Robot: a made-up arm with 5 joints.
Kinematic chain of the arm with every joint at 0, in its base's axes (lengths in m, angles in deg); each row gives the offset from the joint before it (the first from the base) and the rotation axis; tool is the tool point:
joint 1: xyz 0 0 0.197 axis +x
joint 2: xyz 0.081 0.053 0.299 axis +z
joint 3: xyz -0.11 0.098 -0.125 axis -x
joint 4: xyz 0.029 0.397 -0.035 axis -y
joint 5: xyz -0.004 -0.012 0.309 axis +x
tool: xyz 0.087 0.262 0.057
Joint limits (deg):
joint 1: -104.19..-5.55
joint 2: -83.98..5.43
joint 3: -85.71..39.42
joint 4: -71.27..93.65
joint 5: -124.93..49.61
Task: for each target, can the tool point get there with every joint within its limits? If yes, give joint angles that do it. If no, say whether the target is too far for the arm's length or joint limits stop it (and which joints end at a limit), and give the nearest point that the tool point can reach.
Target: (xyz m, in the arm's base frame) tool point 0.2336 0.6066 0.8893
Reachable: yes | joints -19.79 -10.60 -47.47 -15.16 2.57
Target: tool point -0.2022 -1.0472 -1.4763
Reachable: no: too far | nearest point -0.0453 -0.3483 -0.6097 | short by 1.124 m
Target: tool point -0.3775 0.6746 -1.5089
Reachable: no: too far | nearest point -0.1531 0.3765 -0.7090 | short by 0.883 m
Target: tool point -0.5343 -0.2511 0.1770
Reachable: no: joint limits stop it (at a limit: joint 1, joint 2, joint 3, joint 4, joint 5) | nearest point -0.5943 -0.2570 -0.2459 | short by 0.427 m
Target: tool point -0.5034 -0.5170 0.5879
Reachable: no: joint limits stop it (at a limit: joint 1, joint 2, joint 3, joint 5) | nearest point -0.3205 -0.1731 0.9306 | short by 0.519 m
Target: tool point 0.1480 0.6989 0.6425
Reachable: yes | joints -14.40 -7.34 -35.76 0.45 -51.56
